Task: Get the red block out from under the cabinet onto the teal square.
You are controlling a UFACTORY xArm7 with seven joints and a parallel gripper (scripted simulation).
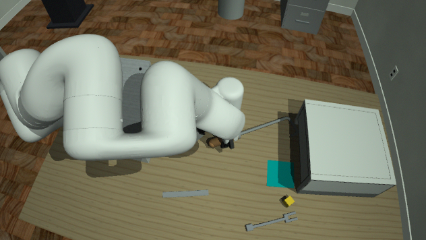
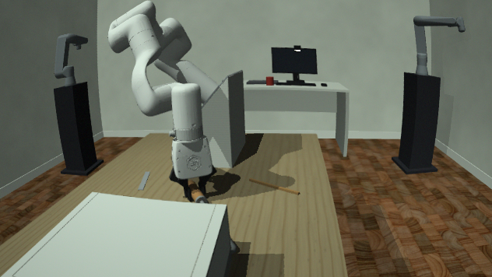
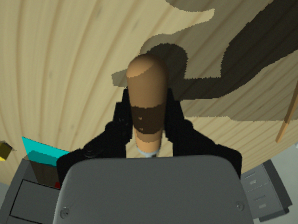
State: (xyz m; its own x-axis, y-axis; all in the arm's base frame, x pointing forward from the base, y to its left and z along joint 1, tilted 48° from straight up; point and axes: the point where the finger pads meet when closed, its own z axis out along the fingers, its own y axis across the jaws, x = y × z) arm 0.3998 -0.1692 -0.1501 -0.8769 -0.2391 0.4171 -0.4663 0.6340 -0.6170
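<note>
Now: hand 21 cm short of the teal square, 10 cm to the left of it and 2 cm above it. Also, from my hand: thin wooden stick (8 cm behind, 21 cm to the left, 2 cm below); then hook tool (12 cm ahead, 2 cm to the left, 1 cm below); then flat grey bar (11 cm behind, 20 cm to the right, 2 cm below).
</note>
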